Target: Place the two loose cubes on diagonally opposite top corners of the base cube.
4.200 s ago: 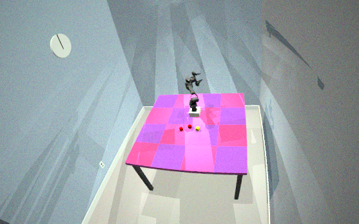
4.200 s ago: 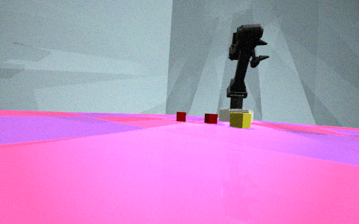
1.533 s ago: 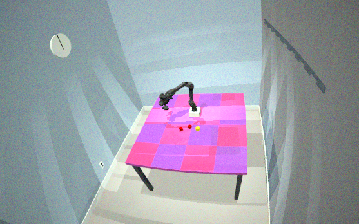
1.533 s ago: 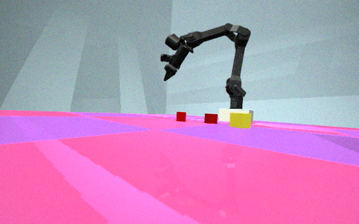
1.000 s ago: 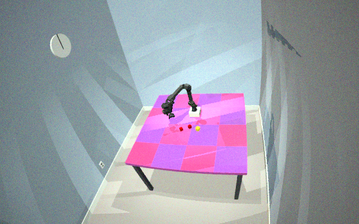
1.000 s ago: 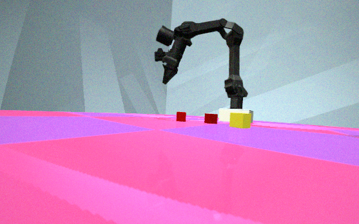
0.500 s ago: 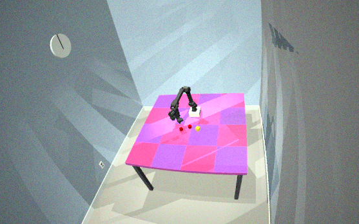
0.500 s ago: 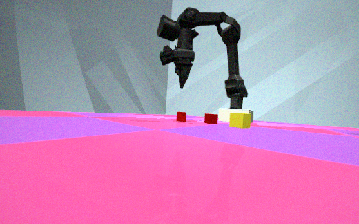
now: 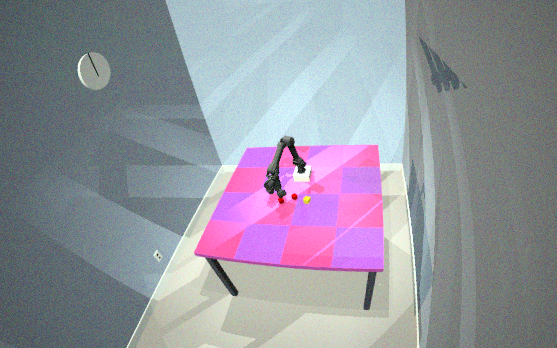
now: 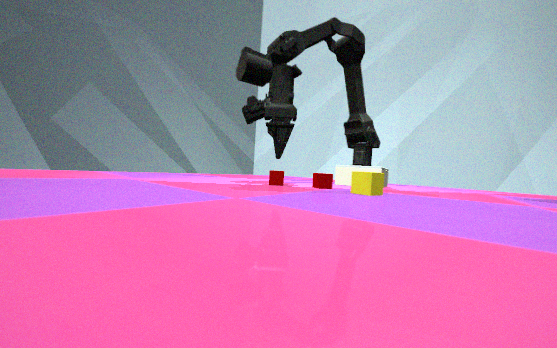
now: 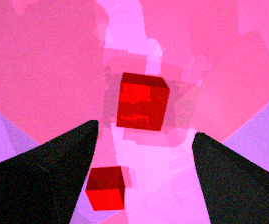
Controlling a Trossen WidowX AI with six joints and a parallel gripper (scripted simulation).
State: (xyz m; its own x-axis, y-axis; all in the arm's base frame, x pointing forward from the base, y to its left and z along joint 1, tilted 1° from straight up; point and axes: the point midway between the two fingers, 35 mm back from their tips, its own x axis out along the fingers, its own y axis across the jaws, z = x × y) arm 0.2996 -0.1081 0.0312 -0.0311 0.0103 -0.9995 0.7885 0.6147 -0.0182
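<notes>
The yellow cube is 10 mm behind my gripper tip, 200 mm to the left of it and 40 mm below it.
</notes>
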